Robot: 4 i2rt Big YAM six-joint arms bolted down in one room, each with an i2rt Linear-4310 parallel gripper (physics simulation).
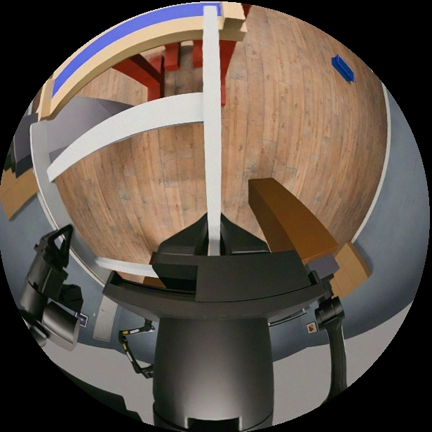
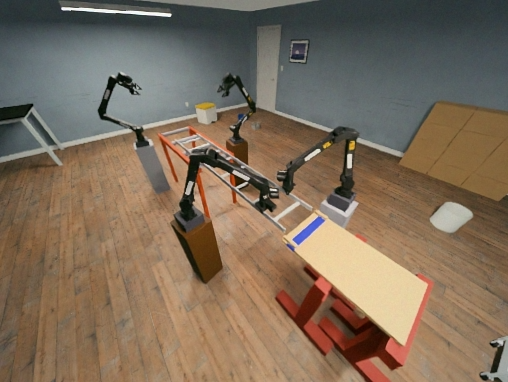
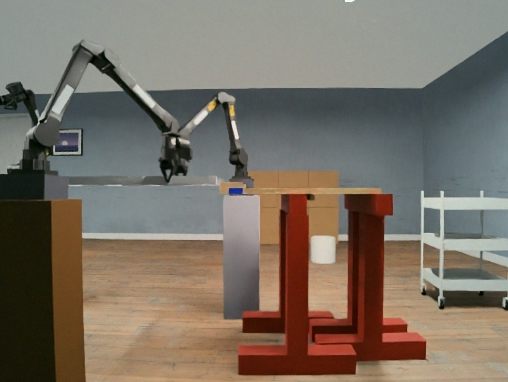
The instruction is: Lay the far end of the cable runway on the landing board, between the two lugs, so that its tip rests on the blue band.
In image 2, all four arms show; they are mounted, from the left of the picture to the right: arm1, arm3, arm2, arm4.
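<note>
The cable runway is a pale ladder. Its far end is level, just short of and slightly above the landing board. The blue band lies between the lugs. Arm3's gripper is shut on the near rail. Arm4's gripper is at the other rail and looks shut on it; its fingertips are partly hidden. Arm1's gripper and arm2's gripper are raised, open and away from the runway.
An orange-red frame carries the runway's back end. Red trestles bear the board. A brown pedestal stands at the near side, a pale pedestal at the other. A white bin and a white cart stand farther off.
</note>
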